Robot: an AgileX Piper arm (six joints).
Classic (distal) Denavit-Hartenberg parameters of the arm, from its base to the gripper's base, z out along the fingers. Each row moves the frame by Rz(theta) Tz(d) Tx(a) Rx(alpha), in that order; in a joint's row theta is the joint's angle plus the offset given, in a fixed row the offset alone. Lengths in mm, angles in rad.
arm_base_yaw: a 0, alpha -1.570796, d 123, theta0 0
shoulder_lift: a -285, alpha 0, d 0, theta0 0.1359
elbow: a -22, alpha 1.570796, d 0, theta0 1.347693
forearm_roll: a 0, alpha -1.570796, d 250.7, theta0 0
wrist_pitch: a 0, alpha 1.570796, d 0, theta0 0
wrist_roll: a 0, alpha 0, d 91, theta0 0
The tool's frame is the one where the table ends.
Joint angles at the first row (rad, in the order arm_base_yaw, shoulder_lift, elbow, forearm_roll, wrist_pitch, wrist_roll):
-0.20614, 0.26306, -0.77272, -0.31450, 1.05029, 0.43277
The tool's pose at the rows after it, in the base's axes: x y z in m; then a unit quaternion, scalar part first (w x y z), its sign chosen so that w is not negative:
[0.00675 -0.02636 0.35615 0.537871 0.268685 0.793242 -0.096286]
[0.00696 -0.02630 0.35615 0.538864 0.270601 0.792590 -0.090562]
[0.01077 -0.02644 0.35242 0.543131 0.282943 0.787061 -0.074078]
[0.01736 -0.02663 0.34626 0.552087 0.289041 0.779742 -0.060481]
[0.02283 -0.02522 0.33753 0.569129 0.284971 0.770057 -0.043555]
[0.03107 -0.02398 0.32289 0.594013 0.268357 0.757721 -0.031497]
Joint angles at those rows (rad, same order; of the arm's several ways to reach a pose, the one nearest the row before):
-0.20616, 0.26306, -0.77270, -0.31448, 1.05026, 0.43275
-0.19798, 0.26303, -0.77271, -0.31444, 1.05028, 0.44576
-0.18973, 0.26305, -0.75197, -0.31283, 1.02486, 0.49486
-0.18797, 0.26240, -0.71431, -0.31044, 0.96915, 0.53362
-0.18800, 0.24493, -0.66156, -0.29400, 0.89105, 0.55221
-0.18790, 0.21917, -0.57528, -0.28512, 0.76652, 0.55632

